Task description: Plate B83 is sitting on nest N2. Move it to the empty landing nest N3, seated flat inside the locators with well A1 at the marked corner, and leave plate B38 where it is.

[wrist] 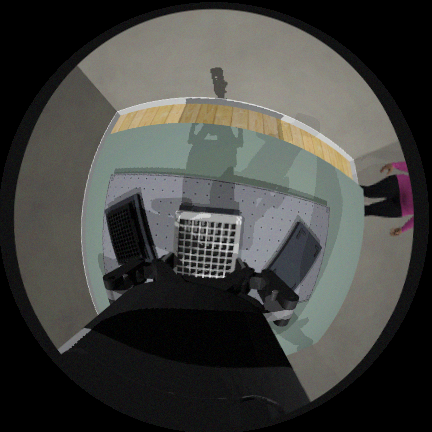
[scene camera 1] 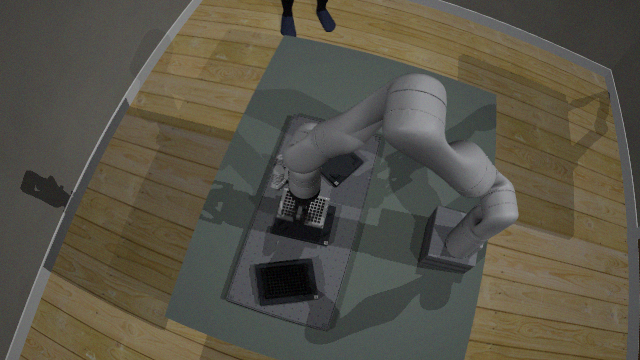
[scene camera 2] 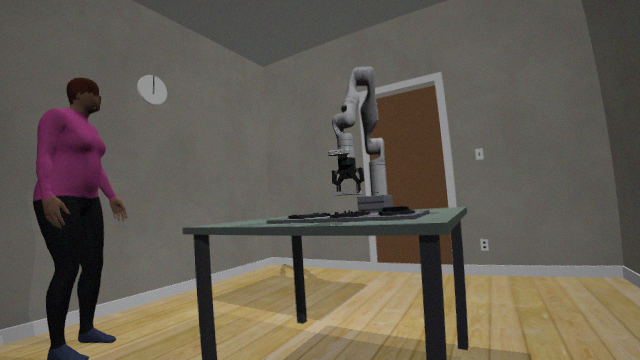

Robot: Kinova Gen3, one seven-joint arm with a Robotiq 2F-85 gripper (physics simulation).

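Observation:
My gripper (scene camera 1: 300, 215) (scene camera 2: 348, 192) (wrist: 203, 262) is shut on a white gridded plate, taken as B83 (scene camera 1: 317, 211) (wrist: 207, 245), across its sides. In the scene camera 2 view the plate looks about level, well above the table. In the scene camera 1 view it overlaps the dark middle nest (scene camera 1: 300, 234), turned roughly like it; that nest's pale corner mark (scene camera 1: 326, 243) shows. A black plate, taken as B38 (scene camera 1: 285, 281) (wrist: 125, 232), sits in the nest at one end. The nest at the other end (scene camera 1: 344, 167) (wrist: 295, 255) is empty and set at an angle. Labels and well A1 are unreadable.
A grey perforated board (scene camera 1: 295, 320) (wrist: 165, 190) carries the nests on the green table (scene camera 1: 400, 320) (scene camera 2: 320, 231) (wrist: 150, 150). The arm's base block (scene camera 1: 440, 225) (scene camera 2: 375, 202) stands beside the board. A person (scene camera 2: 70, 155) (wrist: 405, 195) stands near the table.

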